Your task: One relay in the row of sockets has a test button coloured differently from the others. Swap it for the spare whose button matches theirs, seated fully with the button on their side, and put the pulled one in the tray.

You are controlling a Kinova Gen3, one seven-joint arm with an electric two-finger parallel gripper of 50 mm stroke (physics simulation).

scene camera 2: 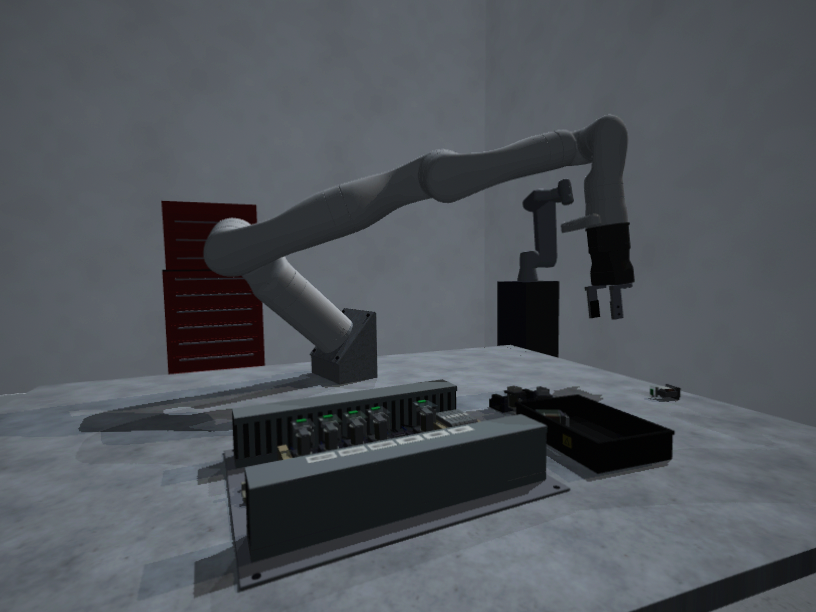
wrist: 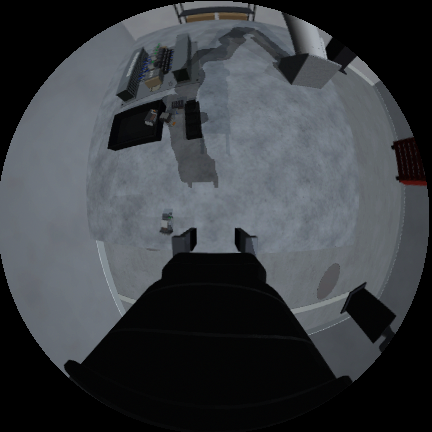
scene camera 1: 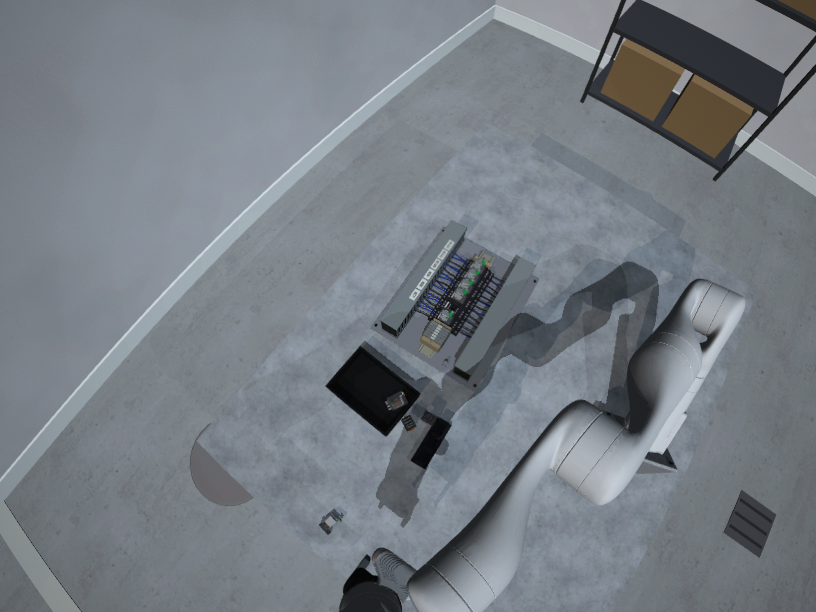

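Note:
Black tray [scene camera 1: 363,383], also [wrist: 128,128]. Grey cable duct [scene camera 1: 401,310], also [wrist: 127,88]. Black spare holder [scene camera 1: 425,452]. My gripper [scene camera 2: 605,318], also [wrist: 215,235].

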